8 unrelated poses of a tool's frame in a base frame.
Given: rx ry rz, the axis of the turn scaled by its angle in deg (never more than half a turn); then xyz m.
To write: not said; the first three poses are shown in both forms.
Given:
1: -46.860 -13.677 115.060 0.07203 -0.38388 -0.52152
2: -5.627 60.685 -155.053 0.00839 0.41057 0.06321
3: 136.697 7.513 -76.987 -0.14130 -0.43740 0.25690
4: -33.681 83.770 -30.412 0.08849 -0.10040 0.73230
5: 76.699 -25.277 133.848 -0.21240 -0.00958 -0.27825
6: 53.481 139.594 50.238 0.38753 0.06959 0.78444
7: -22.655 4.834 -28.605 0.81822 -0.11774 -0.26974
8: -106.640 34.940 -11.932 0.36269 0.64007 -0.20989
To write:
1:
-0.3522 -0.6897 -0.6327
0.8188 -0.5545 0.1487
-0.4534 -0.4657 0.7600
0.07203 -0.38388 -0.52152

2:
-0.9705 0.1914 0.1464
-0.2399 -0.7110 -0.6610
-0.0224 -0.6766 0.7360
0.00839 0.41057 0.06321

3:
0.5341 0.2710 -0.8008
-0.1110 -0.9166 -0.3842
-0.8381 0.2941 -0.4594
-0.14130 -0.43740 0.25690

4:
0.0446 -0.0215 0.9988
-0.6573 0.7523 0.0456
-0.7523 -0.6585 0.0194
0.08849 -0.10040 0.73230

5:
-0.4546 -0.4958 0.7399
0.1918 -0.8657 -0.4623
0.8698 -0.0682 0.4887
-0.21240 -0.00958 -0.27825

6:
-0.7038 0.4571 0.5438
0.6988 0.5832 0.4142
-0.1278 0.6715 -0.7299
0.38753 0.06959 0.78444

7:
0.8762 0.4495 0.1740
-0.4817 0.8041 0.3484
0.0167 -0.3891 0.9210
0.81822 -0.11774 -0.26974

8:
0.8514 -0.3088 0.4240
-0.5036 -0.2552 0.8254
-0.1466 -0.9163 -0.3728
0.36269 0.64007 -0.20989

